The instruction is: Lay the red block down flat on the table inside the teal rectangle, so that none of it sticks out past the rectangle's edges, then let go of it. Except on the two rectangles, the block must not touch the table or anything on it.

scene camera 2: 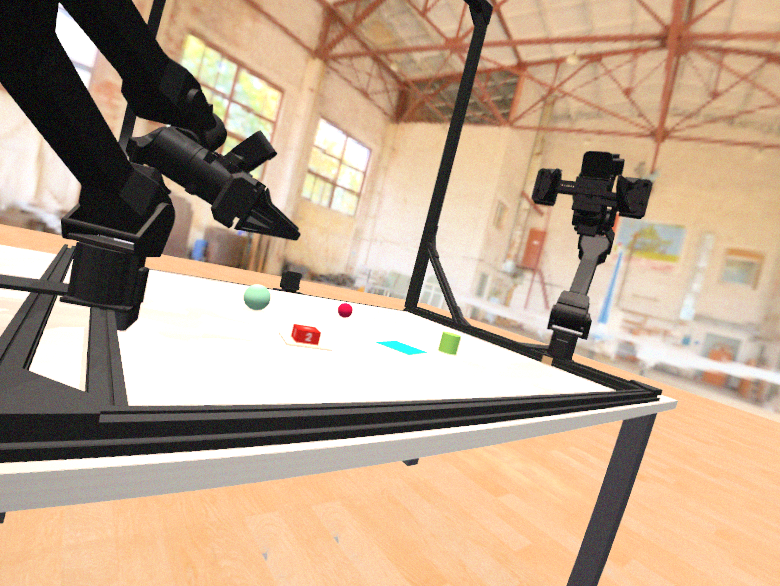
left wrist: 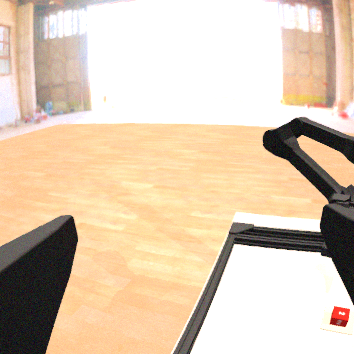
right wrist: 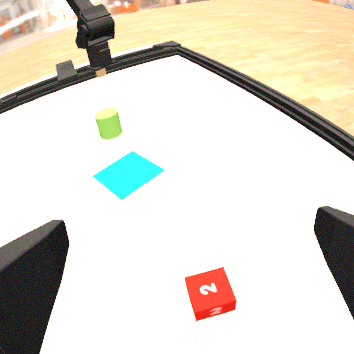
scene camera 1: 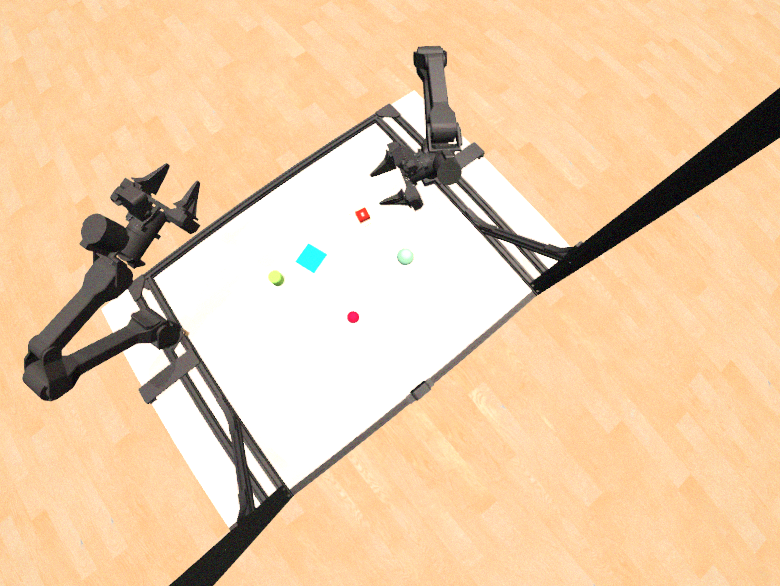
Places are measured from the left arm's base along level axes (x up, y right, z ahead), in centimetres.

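Pixels of known places: left gripper, fingertip midpoint: (scene camera 2: 587, 174) (left wrist: 202, 223) (scene camera 1: 183, 172); right gripper, fingertip midpoint: (scene camera 2: 298, 234) (right wrist: 194, 227) (scene camera 1: 374, 189); left arm's base, origin of the base link: (scene camera 2: 558, 358) (right wrist: 100, 64) (scene camera 1: 171, 336); right arm's base, origin of the base link: (scene camera 2: 103, 302).
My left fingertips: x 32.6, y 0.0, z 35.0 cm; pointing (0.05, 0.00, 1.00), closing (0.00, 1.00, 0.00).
Ahead of a thing's pixels: the offset from my left fingertips to its top centre. "spot": to the spot under its first point.
A red block {dy +27.5, dx -32.6, dz +22.8 cm} (scene camera 1: 359, 217) (scene camera 2: 305, 333) (left wrist: 340, 316) (right wrist: 217, 300), marked 2, lies on a pale rectangle {spot: dy +24.3, dx -34.4, dz +22.3 cm} (scene camera 2: 323, 347) (left wrist: 326, 322). A flat teal rectangle {spot: dy +21.6, dx -34.3, dz +4.3 cm} (scene camera 1: 311, 258) (scene camera 2: 401, 347) (right wrist: 129, 175) lies bare on the table, left of the block in scene camera 1; it does not show in the left wrist view. My right gripper (scene camera 1: 376, 189) (scene camera 2: 295, 235) (right wrist: 194, 227) is open and empty, above the table near the block, its fingers apart from it. My left gripper (scene camera 1: 182, 174) (scene camera 2: 590, 192) (left wrist: 202, 223) is open and empty, raised beyond the table's edge, far from the block.
A lime-green cylinder {dy +16.9, dx -30.9, dz -5.8 cm} (scene camera 1: 275, 277) (scene camera 2: 448, 343) (right wrist: 109, 124) stands close beside the teal rectangle. A pale green ball {dy +44.7, dx -29.9, dz +17.5 cm} (scene camera 1: 405, 256) (scene camera 2: 257, 297) and a crimson ball {dy +41.1, dx -31.3, dz -4.1 cm} (scene camera 1: 353, 316) (scene camera 2: 344, 310) rest on the table. Black rails (scene camera 1: 271, 192) run along the table's edges.
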